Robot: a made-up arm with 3 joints. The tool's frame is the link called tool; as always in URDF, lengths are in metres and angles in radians. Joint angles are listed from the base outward. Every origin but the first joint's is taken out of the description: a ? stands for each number. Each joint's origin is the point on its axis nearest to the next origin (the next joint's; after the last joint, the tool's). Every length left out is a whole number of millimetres.
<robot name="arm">
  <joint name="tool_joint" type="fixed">
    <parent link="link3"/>
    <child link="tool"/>
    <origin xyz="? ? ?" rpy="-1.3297 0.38 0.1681"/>
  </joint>
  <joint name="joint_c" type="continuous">
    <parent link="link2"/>
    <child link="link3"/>
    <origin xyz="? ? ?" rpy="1.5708 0 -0.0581"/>
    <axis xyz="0 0 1"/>
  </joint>
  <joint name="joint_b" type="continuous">
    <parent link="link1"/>
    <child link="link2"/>
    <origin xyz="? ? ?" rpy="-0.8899 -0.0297 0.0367"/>
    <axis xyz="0 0 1"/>
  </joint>
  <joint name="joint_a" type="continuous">
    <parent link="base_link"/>
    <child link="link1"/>
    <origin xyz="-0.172 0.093 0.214" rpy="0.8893 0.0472 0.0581"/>
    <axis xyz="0 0 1"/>
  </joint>
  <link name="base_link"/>
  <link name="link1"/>
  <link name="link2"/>
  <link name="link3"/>
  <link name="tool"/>
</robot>
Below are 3 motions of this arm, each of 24 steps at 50 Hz.
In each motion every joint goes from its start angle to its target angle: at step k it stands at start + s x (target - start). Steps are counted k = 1, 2, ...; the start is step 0. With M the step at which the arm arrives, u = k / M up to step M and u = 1 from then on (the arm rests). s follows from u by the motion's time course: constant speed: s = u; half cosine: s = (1 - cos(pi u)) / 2; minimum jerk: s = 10 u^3 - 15 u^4 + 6 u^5.
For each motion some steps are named. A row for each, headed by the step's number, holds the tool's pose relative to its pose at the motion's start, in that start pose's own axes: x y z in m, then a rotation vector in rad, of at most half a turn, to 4 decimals.
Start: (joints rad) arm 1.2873 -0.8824 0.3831
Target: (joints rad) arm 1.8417 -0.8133 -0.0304
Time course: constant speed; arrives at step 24
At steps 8, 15, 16, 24:
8: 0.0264 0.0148 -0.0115 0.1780 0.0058 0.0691
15: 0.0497 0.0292 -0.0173 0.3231 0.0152 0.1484
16: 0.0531 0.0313 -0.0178 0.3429 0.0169 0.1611
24: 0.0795 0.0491 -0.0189 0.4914 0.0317 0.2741

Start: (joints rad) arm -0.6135 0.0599 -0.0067
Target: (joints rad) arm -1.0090 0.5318 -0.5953
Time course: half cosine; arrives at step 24
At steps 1, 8, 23, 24:
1: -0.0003 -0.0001 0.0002 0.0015 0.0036 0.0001
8: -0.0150 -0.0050 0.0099 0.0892 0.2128 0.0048
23: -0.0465 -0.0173 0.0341 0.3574 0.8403 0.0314
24: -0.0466 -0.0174 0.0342 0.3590 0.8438 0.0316

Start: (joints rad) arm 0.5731 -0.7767 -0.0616
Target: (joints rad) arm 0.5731 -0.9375 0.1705
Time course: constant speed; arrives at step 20
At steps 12, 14, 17, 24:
12: -0.0049 0.0104 -0.0087 -0.0673 -0.1421 -0.0630
14: -0.0056 0.0121 -0.0102 -0.0797 -0.1652 -0.0734
17: -0.0064 0.0146 -0.0123 -0.0990 -0.1996 -0.0889
24: -0.0072 0.0171 -0.0144 -0.1189 -0.2336 -0.1044

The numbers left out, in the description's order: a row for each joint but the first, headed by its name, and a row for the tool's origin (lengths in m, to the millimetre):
tool: -0.05 -0.019 0
joint_c: -0.051 -0.117 0
joint_b: 0.122 -0.157 0

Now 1 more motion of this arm.
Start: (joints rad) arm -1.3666 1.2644 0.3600
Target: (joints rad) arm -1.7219 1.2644 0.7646
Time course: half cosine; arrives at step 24
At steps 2, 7, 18, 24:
2: -0.0009 0.0015 -0.0009 -0.0002 -0.0065 -0.0040
7: -0.0101 0.0180 -0.0097 -0.0044 -0.0741 -0.0473
18: -0.0337 0.0835 -0.0379 -0.0532 -0.3097 -0.2187
24: -0.0367 0.0987 -0.0432 -0.0711 -0.3587 -0.2589

